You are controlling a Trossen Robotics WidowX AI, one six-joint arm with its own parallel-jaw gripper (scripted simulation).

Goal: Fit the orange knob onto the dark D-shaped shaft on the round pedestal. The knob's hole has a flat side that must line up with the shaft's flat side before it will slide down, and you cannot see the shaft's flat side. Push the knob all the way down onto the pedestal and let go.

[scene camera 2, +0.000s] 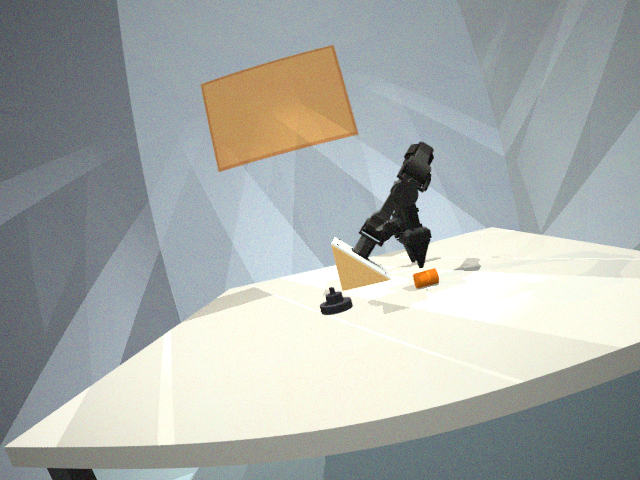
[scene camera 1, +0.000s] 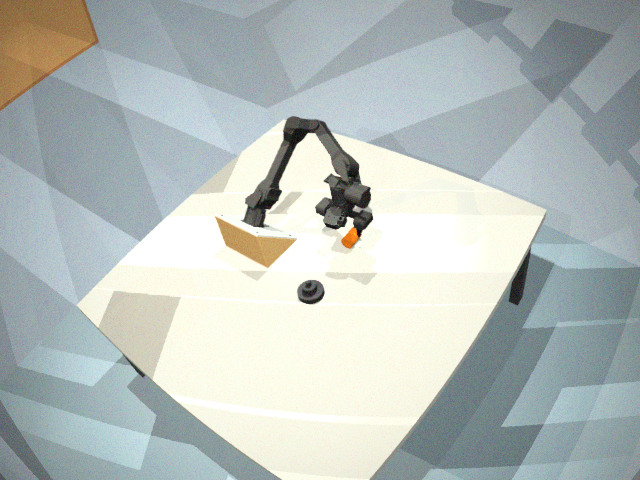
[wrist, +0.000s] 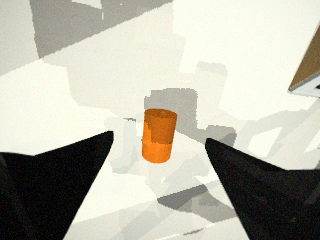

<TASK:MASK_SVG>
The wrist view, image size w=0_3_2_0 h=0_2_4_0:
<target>my gripper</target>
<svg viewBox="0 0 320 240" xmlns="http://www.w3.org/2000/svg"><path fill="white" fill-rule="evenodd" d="M206 139L205 149L209 160L234 210L237 212L239 221L249 240L320 240L320 169L285 170L212 138ZM114 132L106 131L34 156L0 152L0 240L63 240L110 152L114 141Z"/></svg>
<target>orange knob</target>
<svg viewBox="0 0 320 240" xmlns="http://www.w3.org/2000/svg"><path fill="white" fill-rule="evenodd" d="M147 109L144 115L142 156L151 163L164 163L171 156L177 114L165 109Z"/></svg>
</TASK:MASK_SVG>
